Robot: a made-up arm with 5 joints. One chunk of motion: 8 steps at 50 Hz.
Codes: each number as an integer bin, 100 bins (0 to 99) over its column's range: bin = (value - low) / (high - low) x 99, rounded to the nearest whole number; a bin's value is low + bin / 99 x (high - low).
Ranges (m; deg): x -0.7..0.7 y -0.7..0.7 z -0.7..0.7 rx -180..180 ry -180..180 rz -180..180
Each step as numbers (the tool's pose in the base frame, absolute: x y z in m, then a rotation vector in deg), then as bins.
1 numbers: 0.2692 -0.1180 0.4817 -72.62 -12.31 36.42
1 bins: 69 41 84 30 46 60
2 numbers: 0.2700 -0.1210 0.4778 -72.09 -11.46 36.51
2 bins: 69 41 83 30 46 60
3 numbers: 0.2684 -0.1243 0.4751 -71.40 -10.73 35.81
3 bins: 68 41 83 30 47 59
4 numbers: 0.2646 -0.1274 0.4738 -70.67 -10.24 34.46
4 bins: 68 40 83 30 47 59
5 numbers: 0.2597 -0.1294 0.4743 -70.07 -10.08 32.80
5 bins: 68 40 83 30 47 59
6 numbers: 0.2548 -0.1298 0.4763 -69.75 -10.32 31.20
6 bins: 68 40 83 30 47 58
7 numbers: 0.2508 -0.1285 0.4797 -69.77 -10.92 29.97
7 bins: 67 40 83 30 46 58
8 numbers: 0.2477 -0.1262 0.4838 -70.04 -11.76 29.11
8 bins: 67 41 84 30 46 58
